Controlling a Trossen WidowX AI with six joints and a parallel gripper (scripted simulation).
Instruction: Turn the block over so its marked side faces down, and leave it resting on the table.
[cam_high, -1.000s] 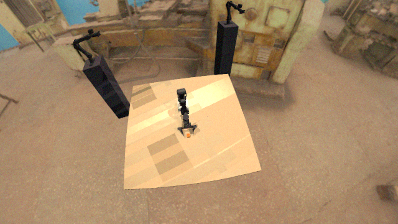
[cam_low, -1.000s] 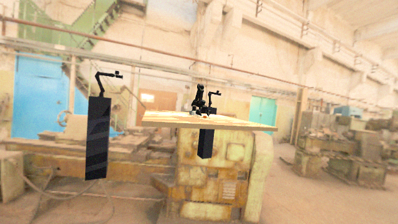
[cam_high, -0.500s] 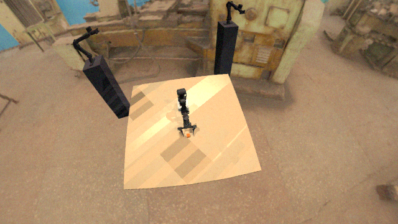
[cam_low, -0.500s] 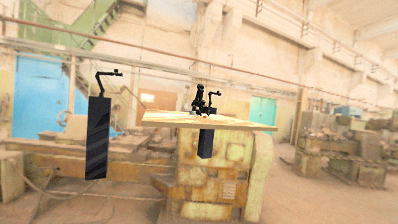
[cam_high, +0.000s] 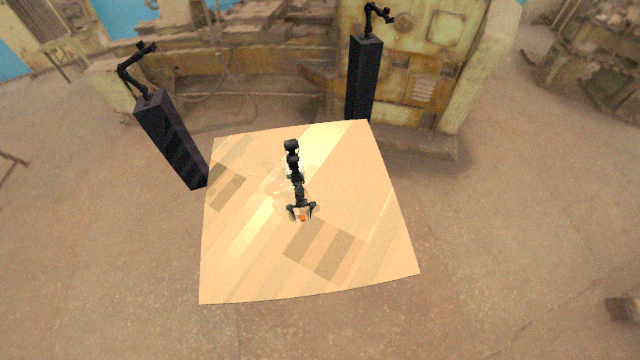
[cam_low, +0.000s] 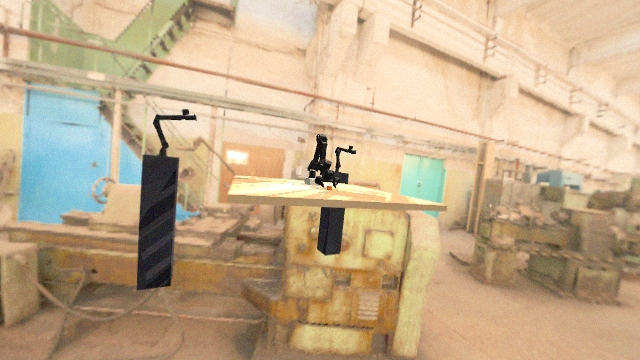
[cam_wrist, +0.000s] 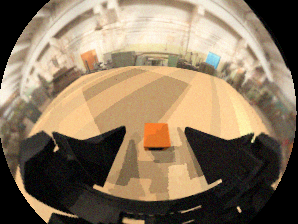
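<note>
Right now the orange block is 20 mm behind my gripper tip.
</note>
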